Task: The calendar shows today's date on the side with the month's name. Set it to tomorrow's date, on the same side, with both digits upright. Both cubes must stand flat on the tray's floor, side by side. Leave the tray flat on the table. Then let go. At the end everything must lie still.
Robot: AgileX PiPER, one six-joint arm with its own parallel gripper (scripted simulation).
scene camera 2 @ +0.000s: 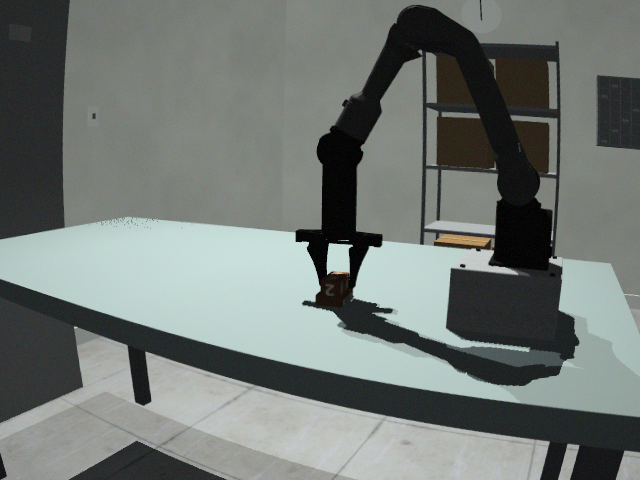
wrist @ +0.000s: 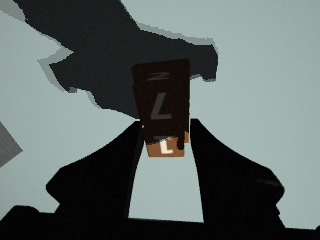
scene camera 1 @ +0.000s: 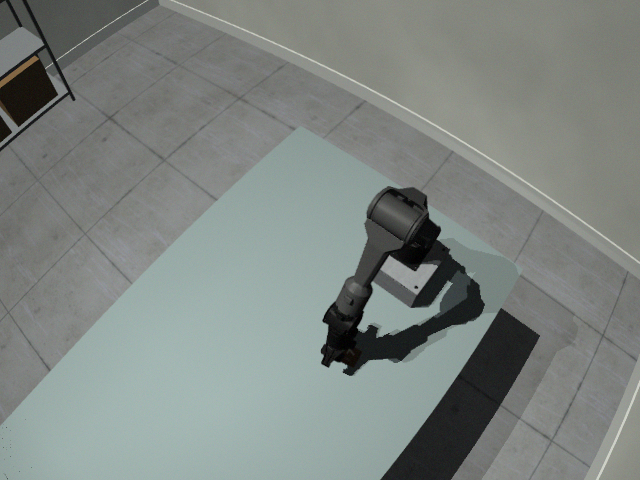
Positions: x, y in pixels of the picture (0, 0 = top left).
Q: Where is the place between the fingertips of my gripper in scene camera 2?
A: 337, 286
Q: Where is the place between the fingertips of my gripper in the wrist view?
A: At 165, 128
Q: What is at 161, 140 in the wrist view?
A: A cube.
